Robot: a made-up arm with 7 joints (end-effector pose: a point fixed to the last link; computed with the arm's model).
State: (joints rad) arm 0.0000 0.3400 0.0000 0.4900 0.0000 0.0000 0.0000
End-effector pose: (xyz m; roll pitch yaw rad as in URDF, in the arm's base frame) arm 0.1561 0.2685 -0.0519 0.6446 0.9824 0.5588
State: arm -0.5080 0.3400 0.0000 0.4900 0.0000 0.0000 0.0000
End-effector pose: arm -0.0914 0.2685 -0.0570 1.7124 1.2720 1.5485
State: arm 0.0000 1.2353 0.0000 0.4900 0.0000 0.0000 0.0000
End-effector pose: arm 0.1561 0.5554 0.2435 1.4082 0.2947 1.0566
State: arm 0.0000 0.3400 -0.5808 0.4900 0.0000 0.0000 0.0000
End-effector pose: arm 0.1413 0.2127 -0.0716 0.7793 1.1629 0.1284
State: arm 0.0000 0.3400 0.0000 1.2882 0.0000 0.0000 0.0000
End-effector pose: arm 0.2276 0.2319 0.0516 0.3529 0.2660 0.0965
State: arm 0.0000 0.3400 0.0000 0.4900 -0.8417 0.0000 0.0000
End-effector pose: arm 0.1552 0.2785 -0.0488 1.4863 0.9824 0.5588
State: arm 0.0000 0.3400 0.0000 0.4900 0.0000 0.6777 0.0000
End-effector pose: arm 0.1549 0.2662 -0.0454 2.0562 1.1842 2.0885
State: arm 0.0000 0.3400 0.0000 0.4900 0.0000 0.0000 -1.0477
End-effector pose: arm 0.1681 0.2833 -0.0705 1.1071 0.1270 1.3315
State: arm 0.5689 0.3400 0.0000 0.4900 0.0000 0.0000 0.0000
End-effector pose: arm 0.3905 0.2685 0.0948 0.3196 0.4637 0.3352
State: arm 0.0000 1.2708 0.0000 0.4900 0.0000 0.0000 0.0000
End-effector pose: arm 0.1561 0.5605 0.2597 1.4262 0.2638 1.0616
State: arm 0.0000 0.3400 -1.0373 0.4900 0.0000 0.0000 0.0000
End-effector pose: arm 0.1080 0.1799 -0.0833 0.7279 1.3130 -0.3515
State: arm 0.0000 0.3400 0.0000 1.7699 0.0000 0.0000 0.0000
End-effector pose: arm 0.2225 0.2051 0.1272 0.3463 -0.1876 -0.0672
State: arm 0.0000 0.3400 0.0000 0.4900 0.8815 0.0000 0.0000
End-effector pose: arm 0.1640 0.2611 -0.0500 -0.2370 0.9824 0.5588
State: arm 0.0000 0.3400 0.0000 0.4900 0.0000 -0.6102 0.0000
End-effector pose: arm 0.1607 0.2699 -0.0560 0.3778 0.4417 0.1681
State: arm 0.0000 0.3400 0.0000 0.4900 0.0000 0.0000 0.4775
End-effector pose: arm 0.1508 0.2705 -0.0407 -0.1916 1.1018 -0.3902
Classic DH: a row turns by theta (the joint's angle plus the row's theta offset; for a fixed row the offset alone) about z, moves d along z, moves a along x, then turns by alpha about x. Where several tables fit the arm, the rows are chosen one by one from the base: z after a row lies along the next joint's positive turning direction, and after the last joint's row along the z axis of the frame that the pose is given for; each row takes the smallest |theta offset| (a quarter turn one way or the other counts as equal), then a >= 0, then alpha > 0; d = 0 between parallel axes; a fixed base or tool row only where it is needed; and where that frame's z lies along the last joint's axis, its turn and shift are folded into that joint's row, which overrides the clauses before.
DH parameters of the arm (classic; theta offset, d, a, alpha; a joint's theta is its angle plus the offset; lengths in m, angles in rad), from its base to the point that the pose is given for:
base (fixed): 0 0.4223 0.0225 1.5708
joint 1: -1.5708 -0.1043 0.0277 -1.5708
joint 2: 1.5708 0.0272 0.001 -1.5708
joint 3: -1.5708 -0.3361 0.012 1.5708
joint 4: 0 -0.0112 0.0288 -1.5708
joint 5: 0 -0.1674 -0.0007 -1.5708
joint 6: 1.5708 0.0196 0.0062 -1.5708
joint 7: -1.3432 0 -0.0266 3.1416
tool (fixed): -1.3432 -0.0105 0 0

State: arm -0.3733 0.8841 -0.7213 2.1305 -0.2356 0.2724 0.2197
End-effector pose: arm 0.0615 0.2341 0.1481 0.4991 0.6719 -1.0000
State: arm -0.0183 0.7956 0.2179 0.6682 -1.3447 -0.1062 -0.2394
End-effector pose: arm 0.1722 0.4686 0.1045 2.1448 0.3517 0.5840
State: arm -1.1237 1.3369 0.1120 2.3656 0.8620 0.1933 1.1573
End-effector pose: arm 0.0315 0.3276 0.2828 -0.7638 0.1100 -2.0782
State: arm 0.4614 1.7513 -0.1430 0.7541 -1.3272 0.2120 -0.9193
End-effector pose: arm 0.1643 0.5526 0.5584 -2.8950 -0.6202 -0.1304
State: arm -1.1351 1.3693 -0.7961 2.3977 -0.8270 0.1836 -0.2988
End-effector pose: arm -0.0519 0.2839 0.2541 0.6510 0.6158 -1.2614
